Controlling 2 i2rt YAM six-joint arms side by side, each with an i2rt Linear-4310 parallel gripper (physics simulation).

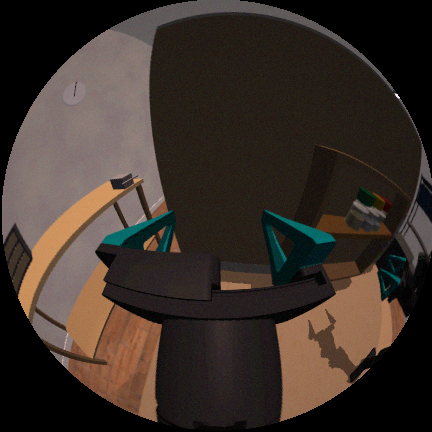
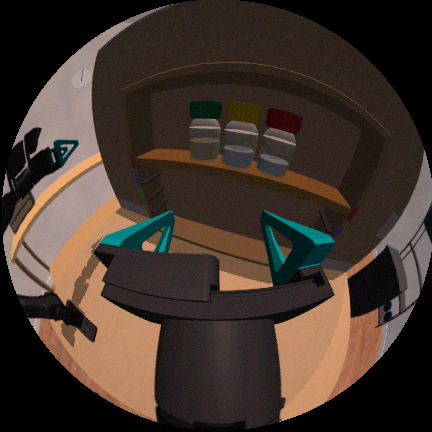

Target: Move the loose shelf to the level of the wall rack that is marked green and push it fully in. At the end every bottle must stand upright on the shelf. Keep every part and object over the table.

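Observation:
The wall rack (image 1: 315,185) (image 2: 137,120) has coloured marks on its side fronts: red, blue, green (image 2: 141,195) and yellow from top down at the left. The loose shelf (image 1: 335,226) (image 2: 170,156) sits inside by the red marks, two levels above green. Three bottles stand upright on it: green-capped (image 1: 357,215) (image 2: 205,132), yellow-capped (image 2: 241,137) and red-capped (image 2: 277,150). My right gripper (image 2: 217,215) is open and empty, in front of and below the shelf. My left gripper (image 1: 218,214) is open and empty, off to the rack's left. The lower right marks are hidden.
The rack's bottom board (image 2: 210,236) lies below the shelf. Short dark ledges (image 2: 156,192) stick out on its left inner side. A dark panel (image 1: 225,125) (image 2: 112,125) rises behind it. The tabletop (image 1: 310,385) (image 2: 310,350) stretches in front. A side bench (image 1: 75,220) is at the left.

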